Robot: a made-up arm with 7 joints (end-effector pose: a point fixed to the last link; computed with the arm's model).
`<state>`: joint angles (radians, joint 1 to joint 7).
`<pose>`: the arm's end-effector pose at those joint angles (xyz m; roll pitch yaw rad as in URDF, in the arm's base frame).
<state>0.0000 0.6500 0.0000 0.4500 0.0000 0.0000 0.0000</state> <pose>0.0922 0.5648 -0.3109 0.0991 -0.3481 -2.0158</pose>
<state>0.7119 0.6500 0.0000 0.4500 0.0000 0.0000 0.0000</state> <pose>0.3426 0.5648 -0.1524 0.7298 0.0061 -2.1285</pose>
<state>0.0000 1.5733 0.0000 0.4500 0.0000 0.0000 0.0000</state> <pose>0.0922 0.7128 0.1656 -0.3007 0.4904 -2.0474</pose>
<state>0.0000 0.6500 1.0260 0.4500 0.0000 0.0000 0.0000</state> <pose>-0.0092 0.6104 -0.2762 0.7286 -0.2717 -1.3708</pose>
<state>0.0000 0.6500 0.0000 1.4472 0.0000 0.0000 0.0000</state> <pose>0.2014 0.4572 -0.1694 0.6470 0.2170 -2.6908</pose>
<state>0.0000 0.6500 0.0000 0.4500 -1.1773 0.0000 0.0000</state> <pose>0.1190 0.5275 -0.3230 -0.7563 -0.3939 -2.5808</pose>
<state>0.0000 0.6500 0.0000 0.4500 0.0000 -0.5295 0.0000</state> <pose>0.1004 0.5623 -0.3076 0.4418 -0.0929 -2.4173</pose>
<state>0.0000 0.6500 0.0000 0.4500 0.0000 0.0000 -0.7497</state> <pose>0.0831 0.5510 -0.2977 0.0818 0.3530 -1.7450</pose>
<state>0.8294 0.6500 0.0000 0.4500 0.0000 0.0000 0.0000</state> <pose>0.3704 0.5648 -0.1109 0.8296 0.0682 -2.1248</pose>
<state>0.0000 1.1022 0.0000 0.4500 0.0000 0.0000 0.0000</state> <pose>0.0922 0.6932 -0.0951 -0.0905 0.0640 -1.9883</pose>
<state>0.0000 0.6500 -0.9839 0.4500 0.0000 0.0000 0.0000</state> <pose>0.0980 0.4756 -0.3787 -0.4118 -0.7365 -2.5492</pose>
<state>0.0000 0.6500 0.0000 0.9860 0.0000 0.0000 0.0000</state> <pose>0.1736 0.5152 -0.2456 0.4452 -0.0890 -2.4216</pose>
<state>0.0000 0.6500 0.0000 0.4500 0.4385 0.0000 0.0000</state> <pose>0.0756 0.5709 -0.3163 0.4120 -0.4464 -1.8211</pose>
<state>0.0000 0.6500 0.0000 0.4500 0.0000 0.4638 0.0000</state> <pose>0.0843 0.5646 -0.3107 -0.2887 -0.4325 -1.5826</pose>
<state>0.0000 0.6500 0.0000 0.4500 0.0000 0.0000 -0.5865</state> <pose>0.0850 0.5549 -0.2996 0.0691 0.2004 -1.8051</pose>
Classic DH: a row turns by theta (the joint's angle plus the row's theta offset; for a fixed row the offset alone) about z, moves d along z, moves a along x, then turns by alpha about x. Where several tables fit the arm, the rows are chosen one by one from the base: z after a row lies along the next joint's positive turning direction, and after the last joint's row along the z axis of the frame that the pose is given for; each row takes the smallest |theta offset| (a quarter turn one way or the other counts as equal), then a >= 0, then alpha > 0; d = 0 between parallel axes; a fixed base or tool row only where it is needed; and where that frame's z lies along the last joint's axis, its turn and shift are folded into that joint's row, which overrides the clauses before.
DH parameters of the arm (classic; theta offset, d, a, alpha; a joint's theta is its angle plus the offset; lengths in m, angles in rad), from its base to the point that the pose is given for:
base (fixed): 0 0.105 0.0042 1.5708
joint 1: -1.5708 -0.1599 0.0289 -1.5708
joint 2: 1.5708 -0.0136 0.0267 -1.5708
joint 3: 1.5708 -0.364 0.007 -1.5708
joint 4: 0 -0.0207 -0.0027 1.5708
joint 5: 0 -0.2007 -0.0171 1.5708
joint 6: -1.5708 0.0126 0.0102 -1.5708
joint 7: -0.4951 0.0106 0.0192 1.8579
tool (fixed): 3.1177 0.0225 0 0

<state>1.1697 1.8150 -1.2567 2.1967 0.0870 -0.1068 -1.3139</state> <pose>0.0843 0.4197 0.1515 2.5050 1.4427 -0.8388</pose>
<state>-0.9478 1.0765 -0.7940 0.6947 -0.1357 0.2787 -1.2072</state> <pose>-0.1678 0.5775 -0.1554 -1.0971 -0.2266 -3.0224</pose>
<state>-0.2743 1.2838 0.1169 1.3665 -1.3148 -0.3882 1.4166</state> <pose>0.1868 0.5509 -0.0423 -2.0540 -0.7792 -1.9425</pose>
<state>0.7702 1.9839 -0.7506 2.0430 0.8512 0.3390 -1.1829</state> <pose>0.0751 0.4401 0.2356 0.9392 1.0655 -1.7043</pose>
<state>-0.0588 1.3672 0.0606 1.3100 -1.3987 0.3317 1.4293</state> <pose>0.2099 0.5767 0.0414 -1.4208 -0.1622 -1.9022</pose>
